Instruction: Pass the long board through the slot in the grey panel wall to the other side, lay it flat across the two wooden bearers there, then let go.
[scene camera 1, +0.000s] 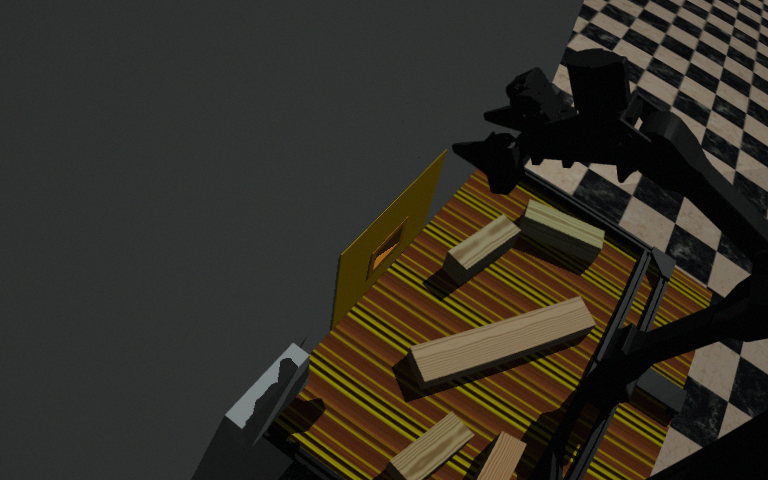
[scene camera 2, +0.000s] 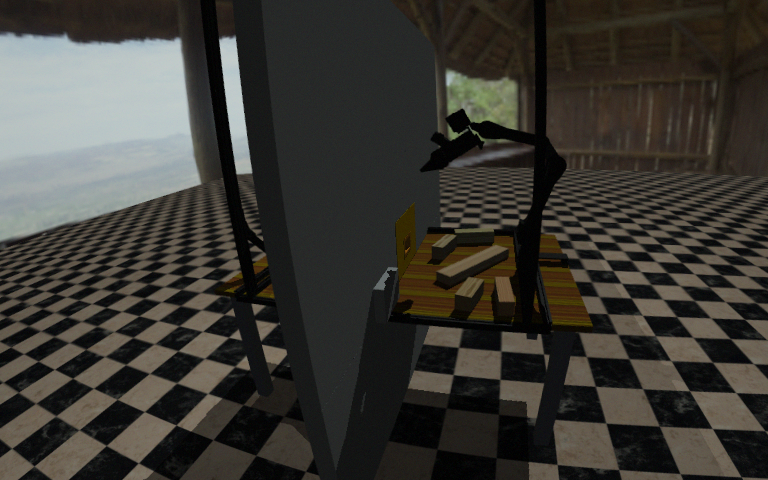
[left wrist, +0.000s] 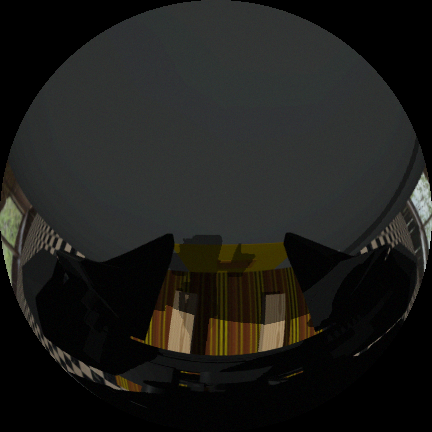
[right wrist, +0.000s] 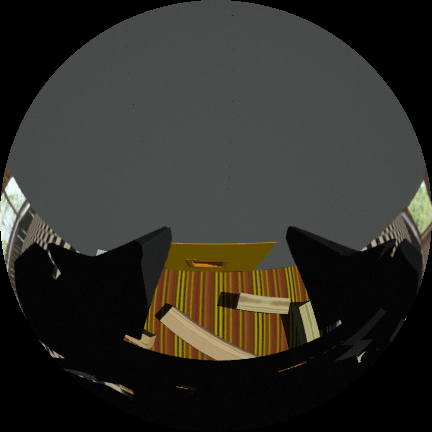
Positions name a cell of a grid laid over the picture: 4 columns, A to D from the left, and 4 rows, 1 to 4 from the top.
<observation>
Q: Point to my left gripper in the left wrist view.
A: C3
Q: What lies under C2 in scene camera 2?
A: My right gripper.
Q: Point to a grey panel wall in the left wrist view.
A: C2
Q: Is my right gripper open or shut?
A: Open.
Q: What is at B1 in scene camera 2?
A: A grey panel wall.
</observation>
